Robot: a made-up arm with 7 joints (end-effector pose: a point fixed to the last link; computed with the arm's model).
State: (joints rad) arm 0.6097 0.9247 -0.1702 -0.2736 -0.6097 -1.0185 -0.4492
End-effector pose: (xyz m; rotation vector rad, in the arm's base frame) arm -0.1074 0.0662 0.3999 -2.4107 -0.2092 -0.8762
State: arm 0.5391 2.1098 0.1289 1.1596 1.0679 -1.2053 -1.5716
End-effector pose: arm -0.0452 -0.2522 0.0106 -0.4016 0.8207 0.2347
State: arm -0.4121 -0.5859 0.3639 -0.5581 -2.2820 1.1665 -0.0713
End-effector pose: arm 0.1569 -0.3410 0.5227 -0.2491 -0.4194 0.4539
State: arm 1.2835 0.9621 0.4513 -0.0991 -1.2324 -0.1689 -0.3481
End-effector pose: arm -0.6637 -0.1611 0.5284 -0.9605 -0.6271 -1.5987
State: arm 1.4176 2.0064 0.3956 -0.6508 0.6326 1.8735 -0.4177
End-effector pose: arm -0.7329 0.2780 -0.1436 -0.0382 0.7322 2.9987
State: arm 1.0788 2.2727 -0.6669 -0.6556 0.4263 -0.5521 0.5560
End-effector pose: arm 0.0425 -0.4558 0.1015 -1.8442 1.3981 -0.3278
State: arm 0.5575 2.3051 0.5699 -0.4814 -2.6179 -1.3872 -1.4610
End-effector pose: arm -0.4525 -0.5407 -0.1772 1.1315 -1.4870 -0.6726
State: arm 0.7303 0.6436 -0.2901 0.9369 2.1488 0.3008 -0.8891
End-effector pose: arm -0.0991 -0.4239 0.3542 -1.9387 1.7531 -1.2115
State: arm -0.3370 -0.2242 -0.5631 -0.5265 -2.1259 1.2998 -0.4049
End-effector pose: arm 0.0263 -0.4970 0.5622 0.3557 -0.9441 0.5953
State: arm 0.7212 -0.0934 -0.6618 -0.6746 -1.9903 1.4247 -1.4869
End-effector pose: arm -0.1470 -0.4487 0.3351 0.3357 -0.3255 0.0166
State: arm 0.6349 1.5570 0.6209 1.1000 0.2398 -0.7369 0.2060
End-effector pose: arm -0.1005 -0.2829 0.5149 -0.9899 -0.5239 -0.0568
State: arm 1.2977 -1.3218 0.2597 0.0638 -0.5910 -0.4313 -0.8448
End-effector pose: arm 0.2582 0.0087 -0.0233 -2.8455 0.9991 0.2968
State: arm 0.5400 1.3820 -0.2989 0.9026 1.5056 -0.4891 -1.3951
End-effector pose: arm -0.2218 -0.5184 0.0863 -0.8207 1.5890 -0.7933
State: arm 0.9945 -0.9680 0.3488 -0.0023 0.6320 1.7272 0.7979
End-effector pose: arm -0.0789 0.4258 0.0229 2.2795 0.8396 -0.2230
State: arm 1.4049 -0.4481 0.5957 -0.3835 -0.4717 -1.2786 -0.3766
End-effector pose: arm -0.0679 0.0300 -0.2287 -2.4141 0.9538 1.6524
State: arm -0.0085 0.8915 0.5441 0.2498 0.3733 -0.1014 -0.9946
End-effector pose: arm -0.0534 -0.3742 0.4634 -1.3337 0.0552 -0.3712
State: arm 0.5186 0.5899 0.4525 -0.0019 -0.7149 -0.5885 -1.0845
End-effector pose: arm -0.2106 -0.2739 0.5503 -1.2100 -0.1145 -0.6147
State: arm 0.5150 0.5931 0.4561 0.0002 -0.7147 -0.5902 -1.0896
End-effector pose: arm -0.2096 -0.2774 0.5487 -1.2015 -0.1110 -0.6102
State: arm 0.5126 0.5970 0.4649 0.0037 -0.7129 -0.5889 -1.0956
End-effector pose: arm -0.2076 -0.2833 0.5464 -1.1878 -0.1029 -0.6040
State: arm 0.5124 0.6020 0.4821 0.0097 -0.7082 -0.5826 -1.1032
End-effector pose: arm -0.2039 -0.2931 0.5429 -1.1658 -0.0867 -0.5955
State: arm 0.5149 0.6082 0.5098 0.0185 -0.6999 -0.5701 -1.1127
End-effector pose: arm -0.1981 -0.3074 0.5374 -1.1339 -0.0607 -0.5838
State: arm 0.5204 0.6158 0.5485 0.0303 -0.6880 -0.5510 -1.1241
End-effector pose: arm -0.1902 -0.3262 0.5292 -1.0915 -0.0243 -0.5690
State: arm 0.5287 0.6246 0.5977 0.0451 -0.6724 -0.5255 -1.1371
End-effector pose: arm -0.1804 -0.3488 0.5177 -1.0397 0.0221 -0.5513
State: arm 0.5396 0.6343 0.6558 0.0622 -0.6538 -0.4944 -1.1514
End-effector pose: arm -0.1694 -0.3740 0.5023 -0.9803 0.0772 -0.5314
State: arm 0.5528 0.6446 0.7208 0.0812 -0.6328 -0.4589 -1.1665
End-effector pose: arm -0.1577 -0.4003 0.4829 -0.9157 0.1391 -0.5100
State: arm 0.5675 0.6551 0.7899 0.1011 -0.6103 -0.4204 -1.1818
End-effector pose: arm -0.1464 -0.4262 0.4599 -0.8486 0.2052 -0.4881
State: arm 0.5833 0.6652 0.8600 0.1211 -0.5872 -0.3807 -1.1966
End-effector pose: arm -0.1362 -0.4501 0.4344 -0.7825 0.2725 -0.4668
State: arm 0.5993 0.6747 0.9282 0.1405 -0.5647 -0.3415 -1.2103
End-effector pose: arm -0.1277 -0.4712 0.4077 -0.7196 0.3381 -0.4469
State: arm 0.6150 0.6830 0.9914 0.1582 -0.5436 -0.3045 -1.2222
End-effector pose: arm -0.1212 -0.4886 0.3818 -0.6631 0.3988 -0.4294
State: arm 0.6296 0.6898 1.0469 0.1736 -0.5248 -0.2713 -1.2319
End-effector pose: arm -0.1168 -0.5023 0.3583 -0.6148 0.4522 -0.4150
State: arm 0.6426 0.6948 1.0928 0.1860 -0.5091 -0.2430 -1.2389
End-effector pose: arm -0.1140 -0.5125 0.3388 -0.5762 0.4960 -0.4042
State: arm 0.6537 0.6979 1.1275 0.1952 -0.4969 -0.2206 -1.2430
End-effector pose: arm -0.1127 -0.5197 0.3241 -0.5480 0.5291 -0.3976
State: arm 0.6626 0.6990 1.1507 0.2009 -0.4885 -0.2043 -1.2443
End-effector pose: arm -0.1124 -0.5242 0.3148 -0.5303 0.5509 -0.3950
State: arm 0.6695 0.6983 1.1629 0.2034 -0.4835 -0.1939 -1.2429
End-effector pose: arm -0.1128 -0.5266 0.3108 -0.5224 0.5620 -0.3964
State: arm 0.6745 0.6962 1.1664 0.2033 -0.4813 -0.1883 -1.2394
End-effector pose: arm -0.1136 -0.5274 0.3110 -0.5223 0.5646 -0.4005
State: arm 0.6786 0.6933 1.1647 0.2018 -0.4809 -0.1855 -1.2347
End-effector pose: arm -0.1147 -0.5272 0.3136 -0.5266 0.5623 -0.4065
